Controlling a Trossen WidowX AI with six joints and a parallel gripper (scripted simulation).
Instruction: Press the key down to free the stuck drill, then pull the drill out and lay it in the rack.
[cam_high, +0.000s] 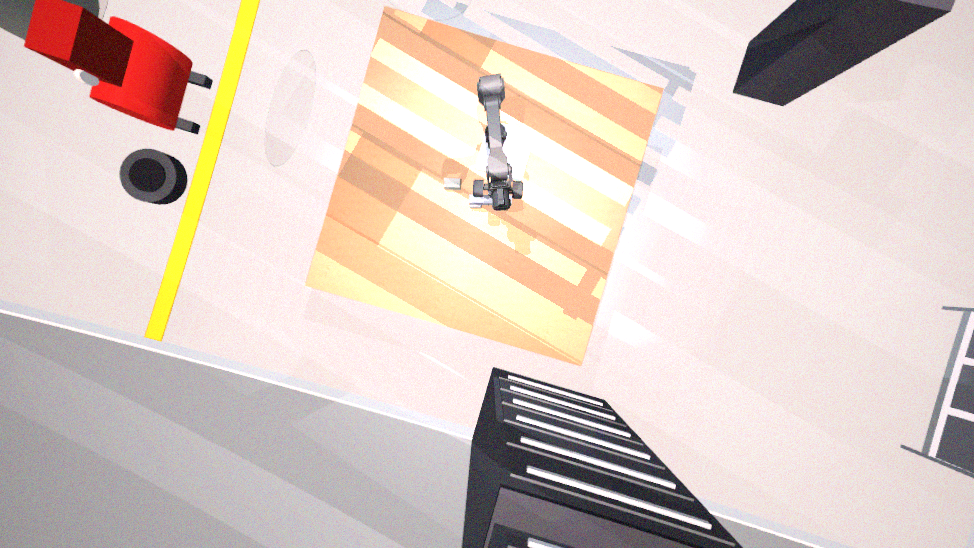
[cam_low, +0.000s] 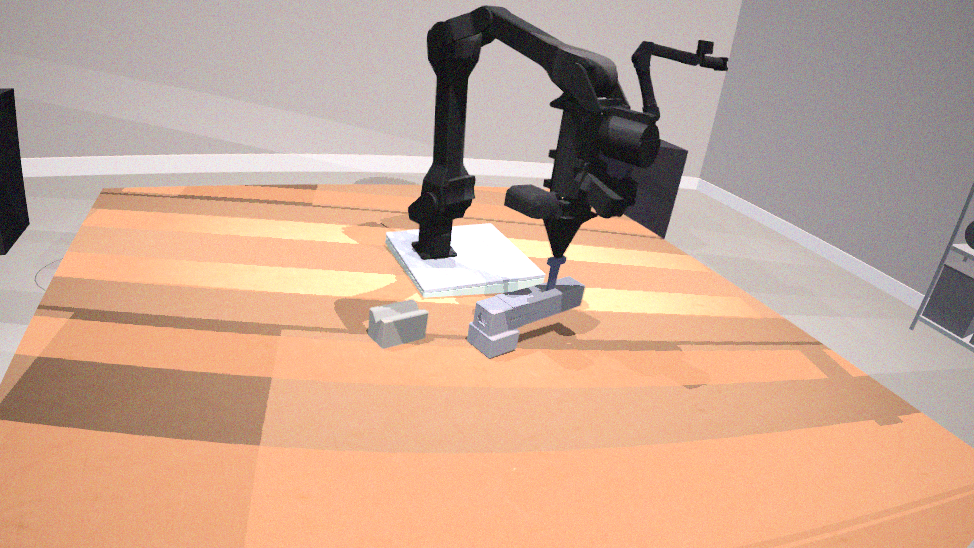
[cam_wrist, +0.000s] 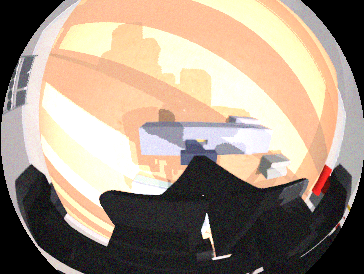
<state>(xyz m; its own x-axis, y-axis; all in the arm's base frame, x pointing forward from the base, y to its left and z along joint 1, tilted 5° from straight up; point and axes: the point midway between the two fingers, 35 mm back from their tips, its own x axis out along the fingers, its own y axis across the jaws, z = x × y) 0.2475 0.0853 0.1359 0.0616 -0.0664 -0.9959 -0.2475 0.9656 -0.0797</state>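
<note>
My gripper tip is now 30 mm above the blue key. From my gripper tip the other things lie so: pale yellow drill (70 mm below, 50 mm to the right, 10 mm ahead); then grey housing block (80 mm below, 30 mm to the right); then grey rack (210 mm to the right, 100 mm below, 30 mm behind).
</note>
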